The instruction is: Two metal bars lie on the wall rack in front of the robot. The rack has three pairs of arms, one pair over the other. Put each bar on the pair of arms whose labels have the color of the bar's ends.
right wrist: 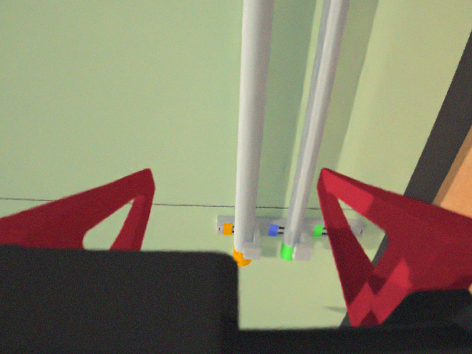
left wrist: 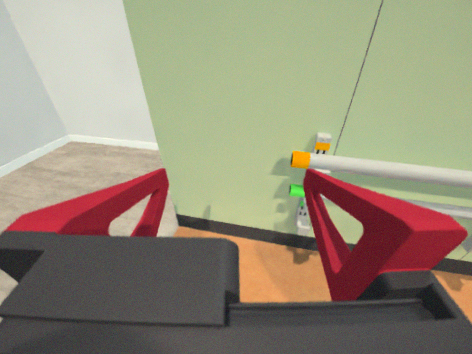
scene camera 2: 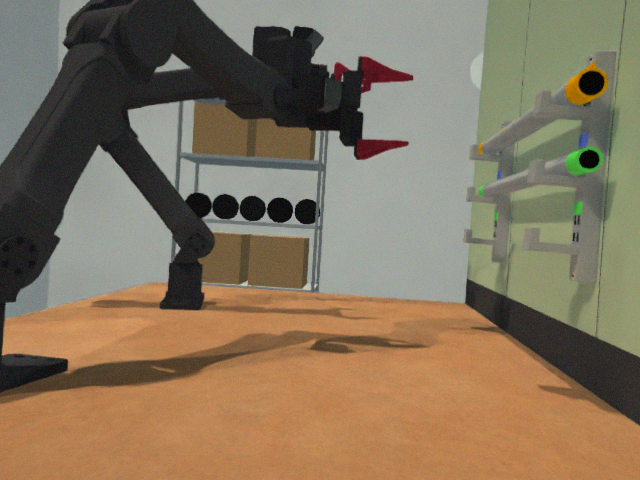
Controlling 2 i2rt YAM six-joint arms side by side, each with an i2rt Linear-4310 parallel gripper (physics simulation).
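Frame: origin at the left arm's base, x ahead, y left, z up, level; metres.
Where they show: left gripper, fingertip midpoint: [left wrist: 235, 176] [scene camera 2: 365, 91]; right gripper, fingertip midpoint: [right wrist: 235, 178] [scene camera 2: 410, 110]; left arm's base, link origin: [scene camera 2: 183, 302].
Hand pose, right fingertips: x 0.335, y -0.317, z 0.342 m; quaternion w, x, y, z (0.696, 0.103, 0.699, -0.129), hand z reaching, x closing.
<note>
Each offset is from my right fingertips to the centre of the thing. Level surfaces: height alone.
The orange-ended bar {dz -0.019, dx +0.155, dy -0.043 m} [scene camera 2: 519, 125] [left wrist: 390, 168] [right wrist: 252, 110] lies on the rack's {dz -0.099, dx +0.198, dy +0.157 m} [scene camera 2: 586, 258] [left wrist: 324, 137] [right wrist: 263, 224] top arms, labeled orange. The thinner green-ended bar {dz -0.097, dx +0.156, dy -0.051 m} [scene camera 2: 511, 182] [left wrist: 297, 190] [right wrist: 314, 115] lies on the middle arms, labeled blue. The bottom arms [scene camera 2: 558, 248], labeled green, hold no bar. My right gripper [scene camera 2: 410, 110] [right wrist: 235, 178] is open and empty, rolled with one finger above the other, apart from the bars. My left gripper [left wrist: 235, 176] is open and empty, near the bars' left ends in its wrist view; it is mostly hidden in the scene view.
The rack is fixed to a green wall [scene camera 2: 547, 31] with a dark strip [scene camera 2: 558, 341] along its foot. A wooden table {dz -0.342 m} [scene camera 2: 310, 423] lies below the grippers. A shelf unit [scene camera 2: 248, 160] with boxes stands behind the arms. My two forearms overlap in the scene view.
</note>
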